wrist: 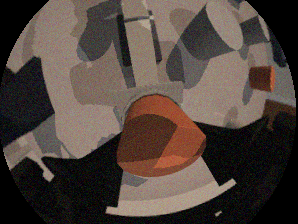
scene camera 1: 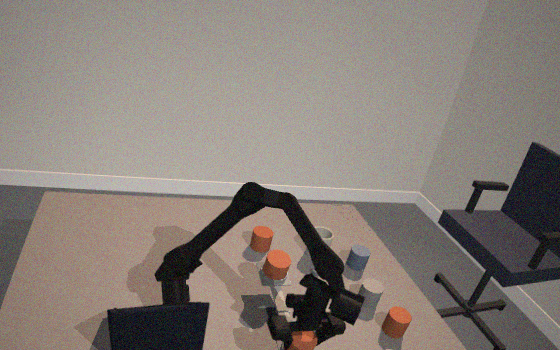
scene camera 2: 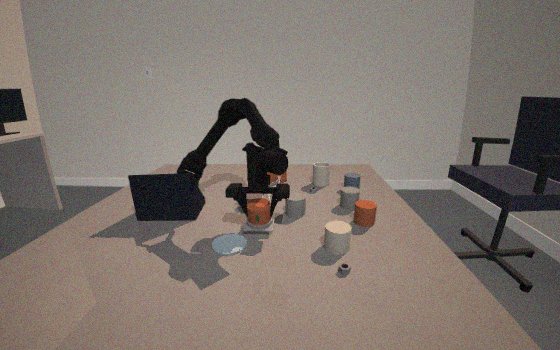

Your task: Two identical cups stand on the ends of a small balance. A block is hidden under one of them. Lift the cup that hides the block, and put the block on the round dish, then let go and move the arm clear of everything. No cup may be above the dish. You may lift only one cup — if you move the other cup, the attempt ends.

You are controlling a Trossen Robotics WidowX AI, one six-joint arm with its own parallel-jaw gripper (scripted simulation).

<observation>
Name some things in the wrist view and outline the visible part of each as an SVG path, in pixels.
My gripper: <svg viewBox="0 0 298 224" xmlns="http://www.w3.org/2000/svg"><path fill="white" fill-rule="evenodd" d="M297 116L279 111L273 117L273 129L267 129L270 115L237 129L194 121L206 135L206 148L201 159L208 165L217 185L222 186L233 179L237 184L212 200L201 202L201 205L177 210L177 213L153 214L150 217L124 214L116 216L105 213L108 206L117 208L120 201L118 196L124 169L117 163L117 148L122 132L81 159L41 157L45 167L55 175L51 181L44 179L43 168L28 156L20 160L19 164L15 164L15 168L11 168L11 175L25 200L47 224L247 224L263 208L282 179L293 148Z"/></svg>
A grey cylinder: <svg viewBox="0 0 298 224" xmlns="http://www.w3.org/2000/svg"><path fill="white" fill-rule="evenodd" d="M218 2L206 3L206 6L202 7L201 12L198 11L197 16L194 16L193 22L186 26L184 35L182 35L182 39L184 39L182 41L184 41L186 49L197 60L212 59L212 57L221 56L222 53L237 51L237 49L242 47L242 30L238 26L237 19L231 14L231 11L226 10L226 7Z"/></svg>
</observation>
